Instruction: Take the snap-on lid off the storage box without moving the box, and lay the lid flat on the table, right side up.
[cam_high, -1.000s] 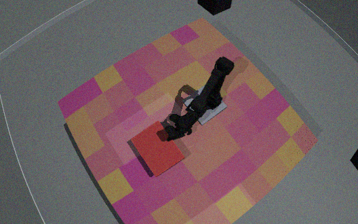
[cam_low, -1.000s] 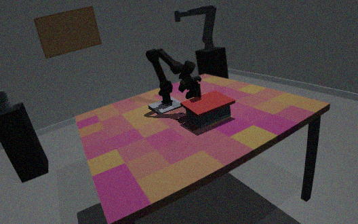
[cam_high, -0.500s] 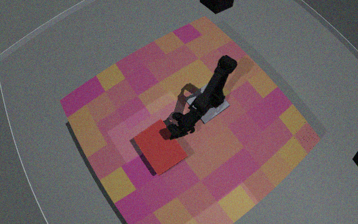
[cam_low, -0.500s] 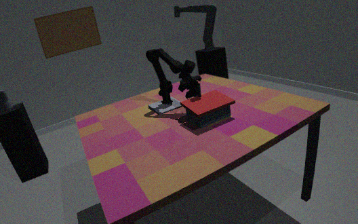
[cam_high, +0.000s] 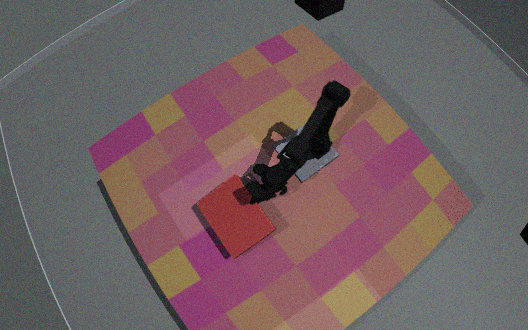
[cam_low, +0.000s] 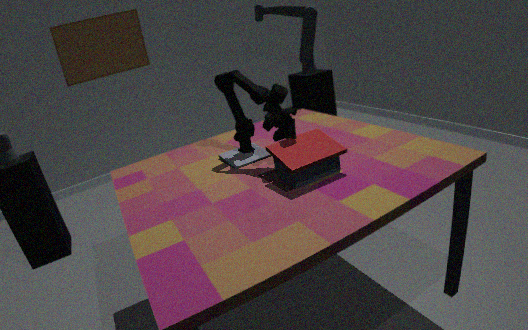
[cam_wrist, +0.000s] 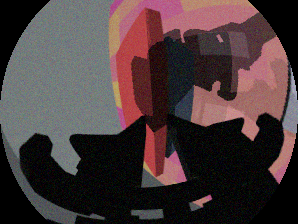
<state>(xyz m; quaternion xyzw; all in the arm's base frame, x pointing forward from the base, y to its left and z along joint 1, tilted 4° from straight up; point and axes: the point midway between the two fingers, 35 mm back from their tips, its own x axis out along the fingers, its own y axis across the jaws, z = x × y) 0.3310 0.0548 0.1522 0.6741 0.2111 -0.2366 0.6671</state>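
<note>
Right now the red lid is 80 mm ahead of my gripper tip and 20 mm below it. The rest, counted from my gripper tip: dark blue storage box: 70 mm ahead, 80 mm below.
</note>
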